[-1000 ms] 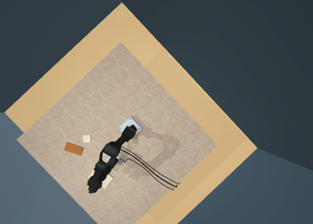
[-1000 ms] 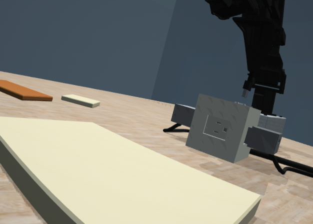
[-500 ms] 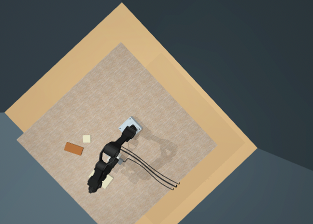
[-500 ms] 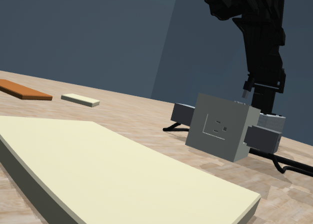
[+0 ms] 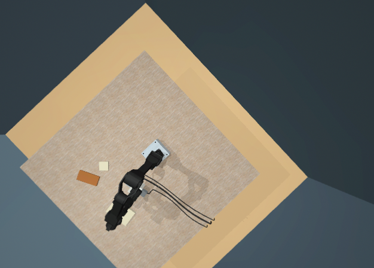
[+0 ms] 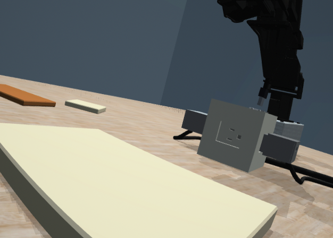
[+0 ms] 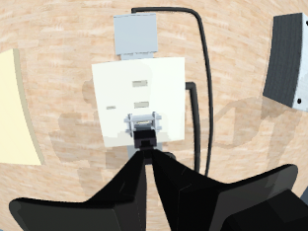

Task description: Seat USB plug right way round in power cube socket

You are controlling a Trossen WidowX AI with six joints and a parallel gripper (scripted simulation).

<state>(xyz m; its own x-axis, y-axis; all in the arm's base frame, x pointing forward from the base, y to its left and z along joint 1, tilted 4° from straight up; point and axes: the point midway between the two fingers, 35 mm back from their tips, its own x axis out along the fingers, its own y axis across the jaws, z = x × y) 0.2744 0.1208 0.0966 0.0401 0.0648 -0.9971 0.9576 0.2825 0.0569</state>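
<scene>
Right now my gripper tip is 20 mm above the dark USB plug. The rest, counted from my gripper tip: large cream slab: 230 mm ahead, 110 mm below, 60 mm to the left; orange slab: 300 mm to the right, 270 mm ahead, 120 mm below; small cream tile: 300 mm to the right, 120 mm below, 120 mm ahead.
</scene>
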